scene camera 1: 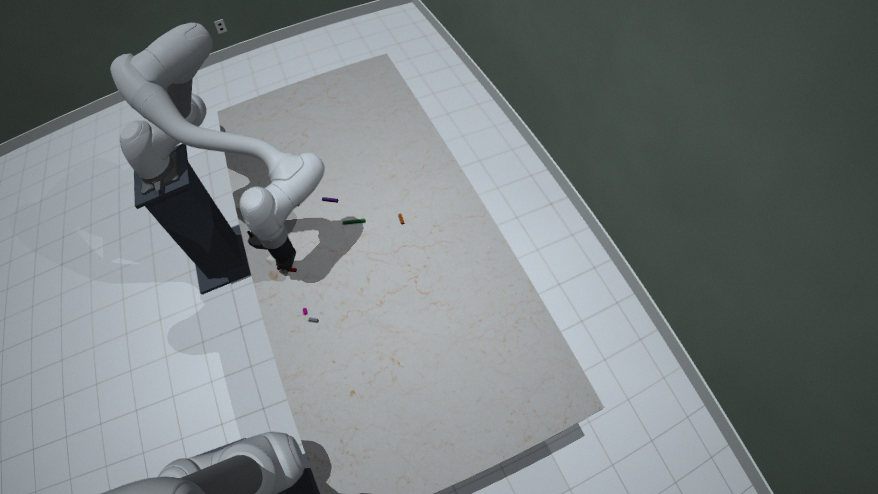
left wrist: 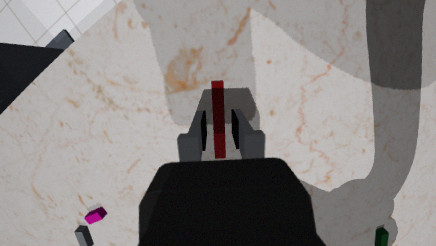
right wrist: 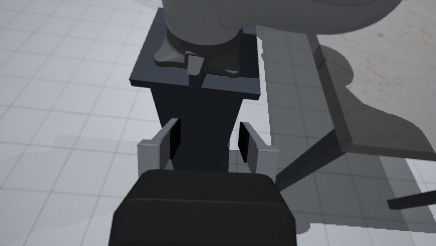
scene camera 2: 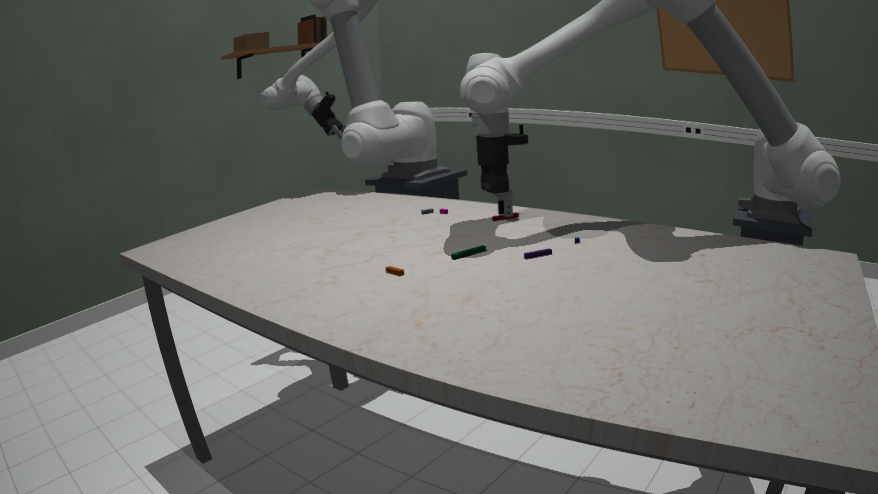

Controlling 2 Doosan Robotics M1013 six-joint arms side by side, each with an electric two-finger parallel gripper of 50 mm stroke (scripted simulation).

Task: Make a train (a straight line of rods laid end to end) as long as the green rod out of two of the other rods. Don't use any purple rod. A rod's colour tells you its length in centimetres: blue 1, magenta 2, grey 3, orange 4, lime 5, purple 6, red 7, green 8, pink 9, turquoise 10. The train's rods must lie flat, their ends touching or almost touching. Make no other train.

Labels:
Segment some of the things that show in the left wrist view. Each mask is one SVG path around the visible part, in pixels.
My left gripper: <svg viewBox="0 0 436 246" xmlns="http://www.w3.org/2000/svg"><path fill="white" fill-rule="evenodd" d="M326 245L316 232L310 194L284 160L274 157L265 158L265 134L262 130L253 130L241 109L232 109L231 118L236 149L240 150L242 159L201 160L202 151L206 149L206 111L196 111L188 133L179 134L177 138L180 162L165 163L159 167L139 204L138 246Z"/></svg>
A red rod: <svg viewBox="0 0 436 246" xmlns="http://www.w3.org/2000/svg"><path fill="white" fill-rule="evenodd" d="M211 81L215 159L226 158L223 81Z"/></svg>

